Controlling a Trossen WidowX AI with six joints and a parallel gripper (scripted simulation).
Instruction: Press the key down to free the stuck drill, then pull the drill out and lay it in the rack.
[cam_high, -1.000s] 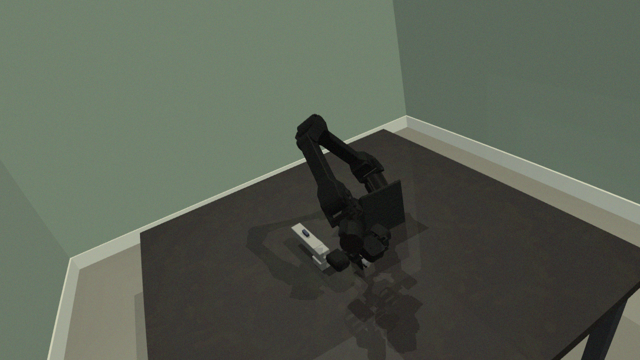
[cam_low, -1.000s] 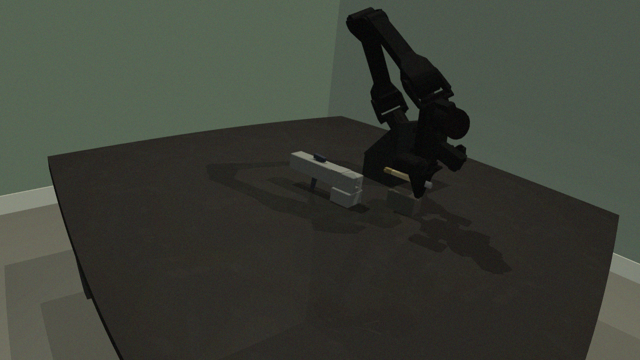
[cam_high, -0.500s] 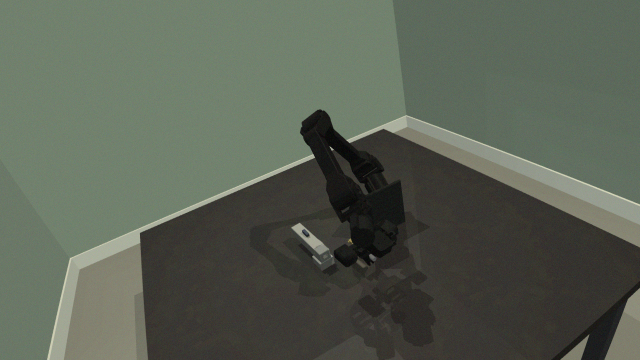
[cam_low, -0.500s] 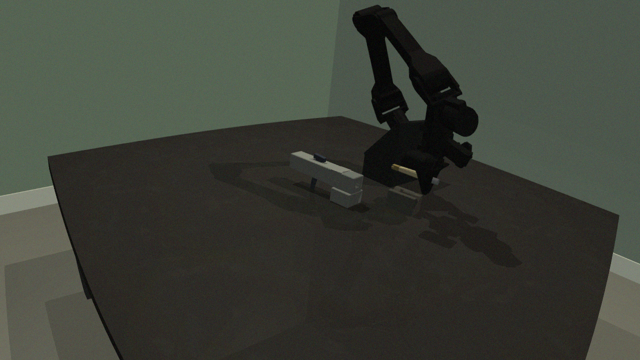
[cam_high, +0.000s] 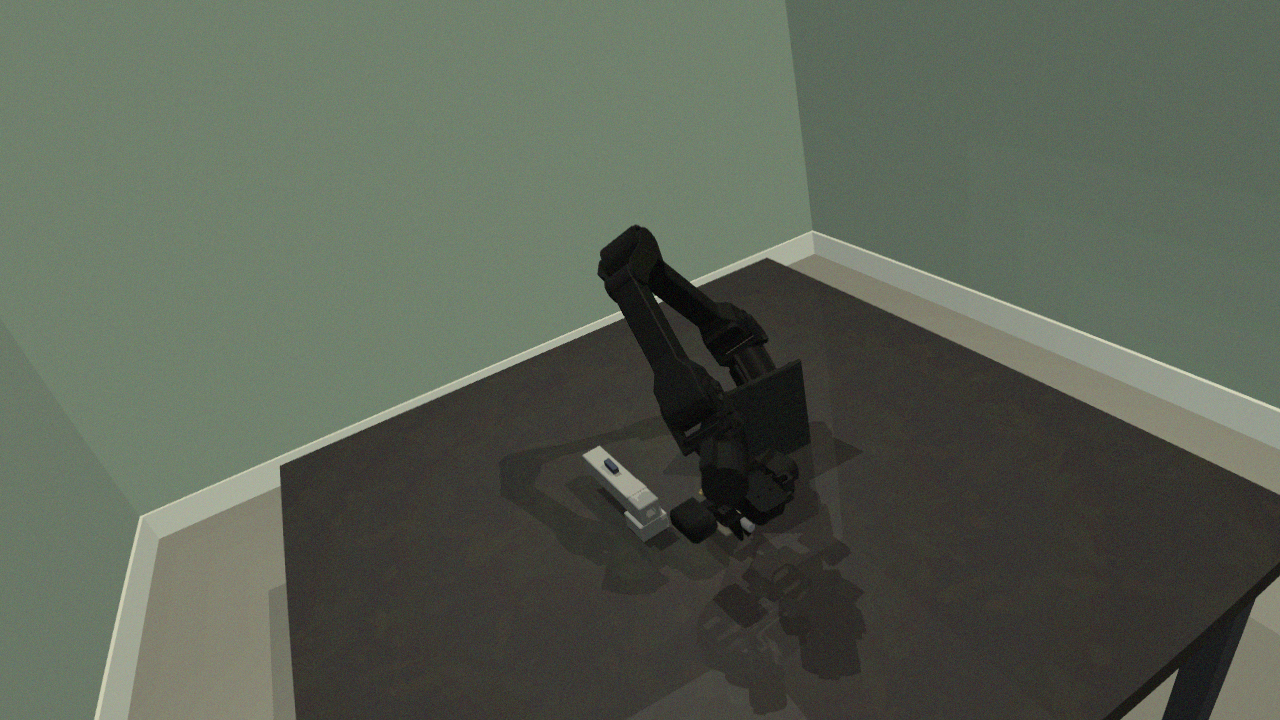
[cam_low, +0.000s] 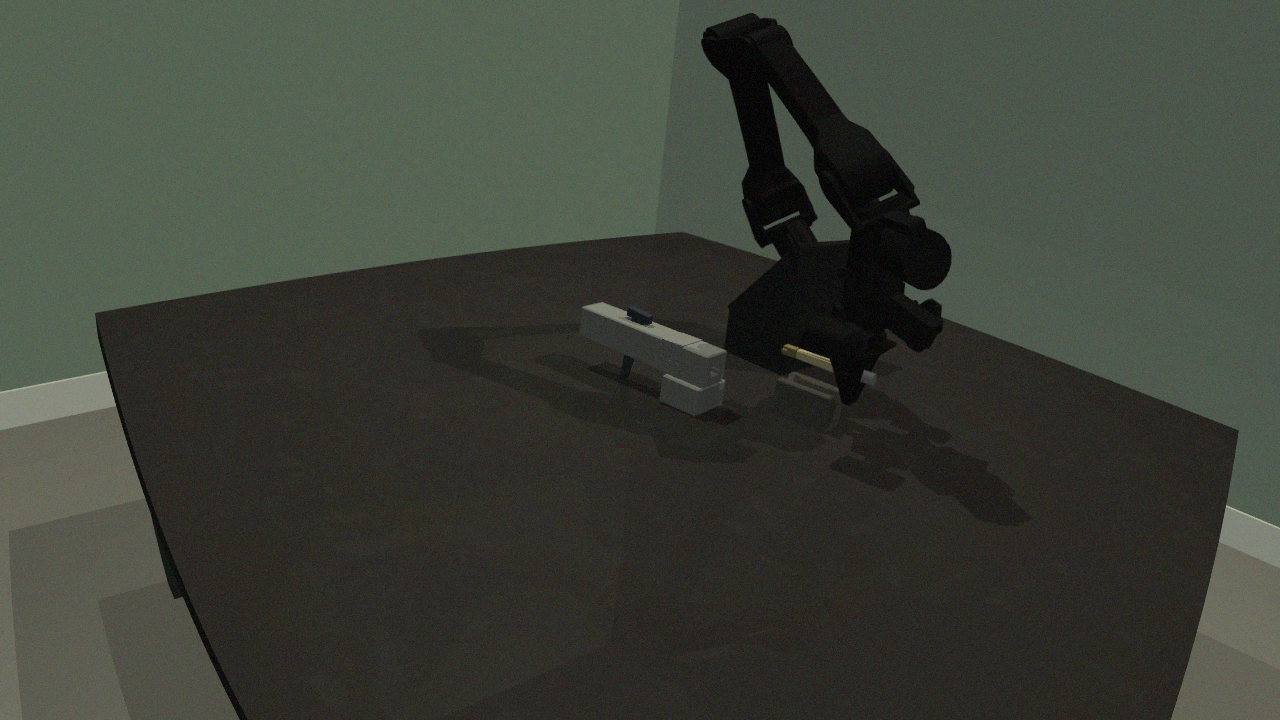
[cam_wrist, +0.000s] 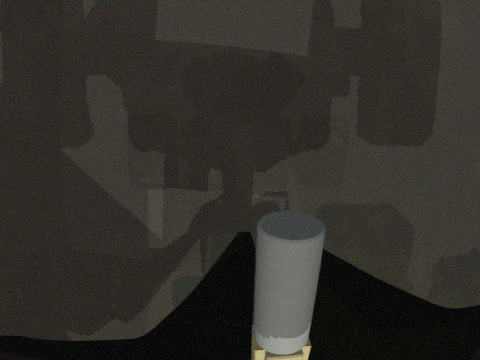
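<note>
My gripper tip is 5 cm to the left of the rack block and 2 cm above it. The rest, counted from my gripper tip: dark blue t-shaped peg 8 cm ahead, 24 cm to the right, 2 cm above; then pale housing 8 cm ahead, 21 cm to the right, 1 cm above.
</note>
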